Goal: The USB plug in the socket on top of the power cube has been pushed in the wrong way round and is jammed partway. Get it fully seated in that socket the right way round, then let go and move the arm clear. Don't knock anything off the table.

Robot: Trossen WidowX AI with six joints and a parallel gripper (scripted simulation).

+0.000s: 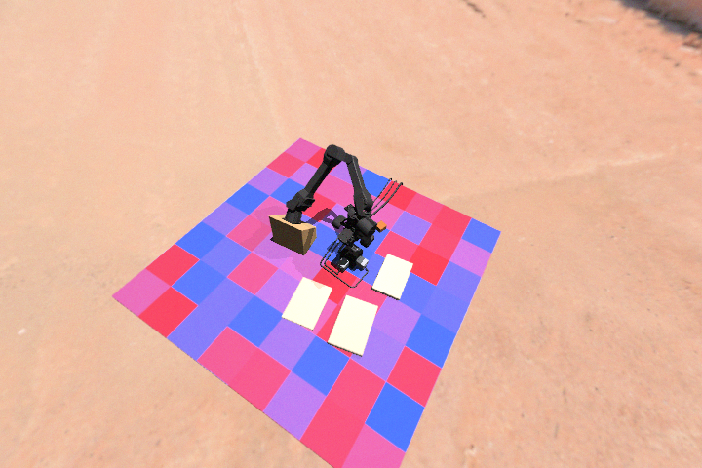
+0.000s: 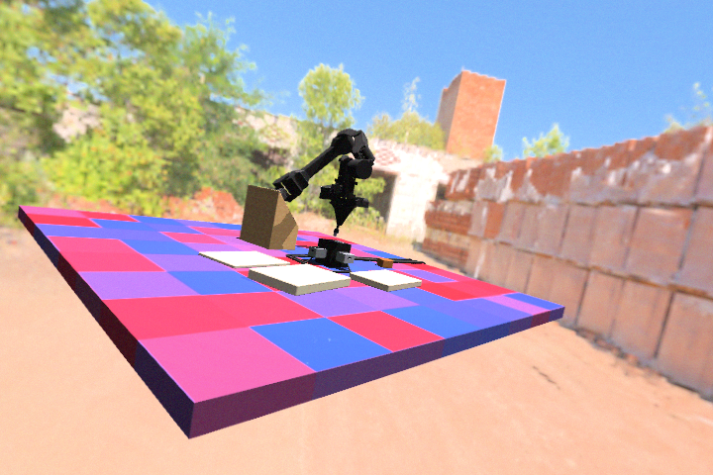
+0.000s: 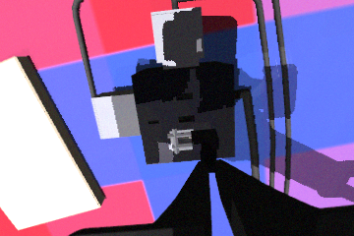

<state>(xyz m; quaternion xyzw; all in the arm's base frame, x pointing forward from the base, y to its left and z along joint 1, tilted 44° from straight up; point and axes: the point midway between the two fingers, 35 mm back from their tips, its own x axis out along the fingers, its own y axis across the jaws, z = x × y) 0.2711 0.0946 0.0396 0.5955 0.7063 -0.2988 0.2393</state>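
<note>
My gripper tip is 1 cm short of the silver USB socket, 1 cm to the right of it and 6 cm above it. From my gripper tip the other things lie so: dark USB plug: 1 cm to the right, 1 cm below; small orange block: 2 cm ahead, 23 cm to the left, 11 cm below.
</note>
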